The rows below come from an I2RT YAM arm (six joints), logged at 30 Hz.
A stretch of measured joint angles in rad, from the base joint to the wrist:
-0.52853 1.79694 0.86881 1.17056 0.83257 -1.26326
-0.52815 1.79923 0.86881 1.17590 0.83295 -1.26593
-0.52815 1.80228 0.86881 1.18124 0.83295 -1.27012
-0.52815 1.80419 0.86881 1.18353 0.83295 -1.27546
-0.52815 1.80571 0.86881 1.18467 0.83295 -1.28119
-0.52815 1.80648 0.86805 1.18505 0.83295 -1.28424
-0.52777 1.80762 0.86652 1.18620 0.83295 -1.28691
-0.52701 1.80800 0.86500 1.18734 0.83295 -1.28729
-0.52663 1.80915 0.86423 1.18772 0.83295 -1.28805
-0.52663 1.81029 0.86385 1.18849 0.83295 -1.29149
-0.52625 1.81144 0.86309 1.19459 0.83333 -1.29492
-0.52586 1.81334 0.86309 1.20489 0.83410 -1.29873
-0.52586 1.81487 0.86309 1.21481 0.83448 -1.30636
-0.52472 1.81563 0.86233 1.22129 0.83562 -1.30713
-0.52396 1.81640 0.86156 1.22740 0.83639 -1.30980
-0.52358 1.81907 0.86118 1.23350 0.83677 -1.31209
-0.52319 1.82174 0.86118 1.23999 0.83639 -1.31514
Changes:
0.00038 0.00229 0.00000 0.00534 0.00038 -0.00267
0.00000 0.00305 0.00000 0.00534 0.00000 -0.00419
0.00000 0.00191 0.00000 0.00229 0.00000 -0.00534
0.00000 0.00152 0.00000 0.00114 0.00000 -0.00573
0.00000 0.00077 -0.00076 0.00038 0.00000 -0.00305
0.00038 0.00114 -0.00153 0.00115 0.00000 -0.00267
0.00076 0.00038 -0.00152 0.00114 0.00000 -0.00038
0.00038 0.00115 -0.00077 0.00038 0.00000 -0.00076
0.00000 0.00114 -0.00038 0.00077 0.00000 -0.00344
0.00038 0.00115 -0.00076 0.00610 0.00038 -0.00343
0.00039 0.00190 0.00000 0.01030 0.00077 -0.00381
0.00000 0.00153 0.00000 0.00992 0.00038 -0.00763
0.00114 0.00076 -0.00076 0.00648 0.00114 -0.00077
0.00076 0.00077 -0.00077 0.00611 0.00077 -0.00267
0.00038 0.00267 -0.00038 0.00610 0.00038 -0.00229
0.00039 0.00267 0.00000 0.00649 -0.00038 -0.00305

